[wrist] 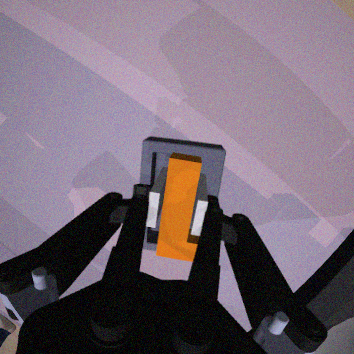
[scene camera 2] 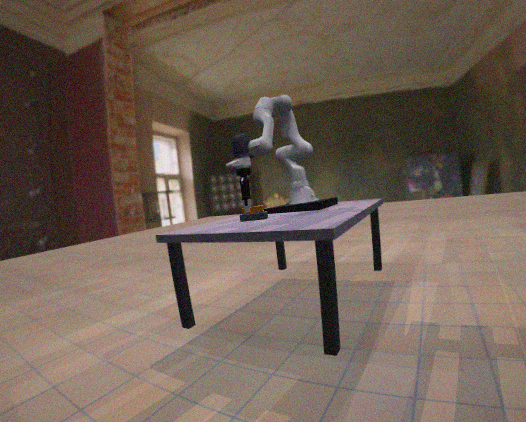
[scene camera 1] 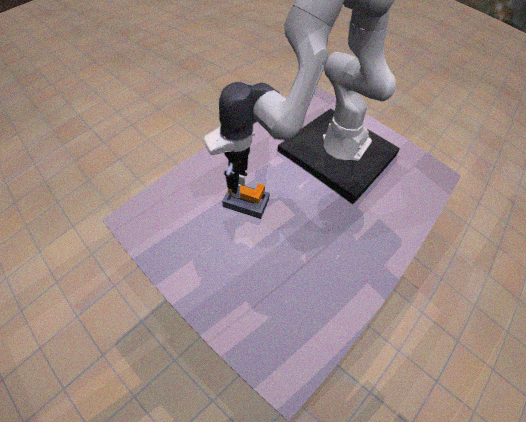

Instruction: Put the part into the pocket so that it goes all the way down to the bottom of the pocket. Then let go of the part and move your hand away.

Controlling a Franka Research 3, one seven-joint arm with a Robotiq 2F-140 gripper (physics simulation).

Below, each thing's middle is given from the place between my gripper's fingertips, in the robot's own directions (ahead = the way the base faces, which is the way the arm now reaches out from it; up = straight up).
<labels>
My hand is 20 mm past the orange L-shaped part [wrist: 174,240], 20 mm to the right of it and 10 mm below it.
</labels>
